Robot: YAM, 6 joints.
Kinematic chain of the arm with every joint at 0, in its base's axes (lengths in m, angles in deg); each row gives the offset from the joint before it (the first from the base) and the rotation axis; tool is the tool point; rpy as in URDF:
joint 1: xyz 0 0 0.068 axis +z
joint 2: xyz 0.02 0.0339 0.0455 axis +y
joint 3: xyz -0.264 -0.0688 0 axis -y
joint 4: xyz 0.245 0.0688 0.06 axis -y
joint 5: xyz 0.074 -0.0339 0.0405 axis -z
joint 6: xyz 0.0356 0 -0.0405 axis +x
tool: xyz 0 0 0 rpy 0 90 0
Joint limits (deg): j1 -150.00..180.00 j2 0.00..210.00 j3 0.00..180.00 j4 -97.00..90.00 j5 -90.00..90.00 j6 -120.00..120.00
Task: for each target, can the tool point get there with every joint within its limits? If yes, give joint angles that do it. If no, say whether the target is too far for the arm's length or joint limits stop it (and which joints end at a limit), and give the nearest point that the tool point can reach.
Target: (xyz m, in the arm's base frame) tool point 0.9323 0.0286 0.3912
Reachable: no: too far | nearest point 0.6185 0.0190 0.2957 | short by 0.328 m
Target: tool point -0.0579 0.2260 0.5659
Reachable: yes | joints -77.97 34.79 137.68 -58.06 15.58 -25.82
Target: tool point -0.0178 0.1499 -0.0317
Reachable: yes | joints 108.19 132.96 25.24 -3.98 57.04 60.78
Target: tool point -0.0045 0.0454 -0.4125
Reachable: no: joint limits stop it (at a limit: joint 2) | nearest point -0.0082 0.0825 -0.3402 | short by 0.081 m
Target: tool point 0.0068 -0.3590 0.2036
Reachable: yes | joints -91.23 98.88 66.03 -23.09 -24.12 48.30
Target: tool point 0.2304 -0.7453 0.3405
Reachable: no: too far | nearest point 0.1830 -0.5920 0.2926 | short by 0.167 m
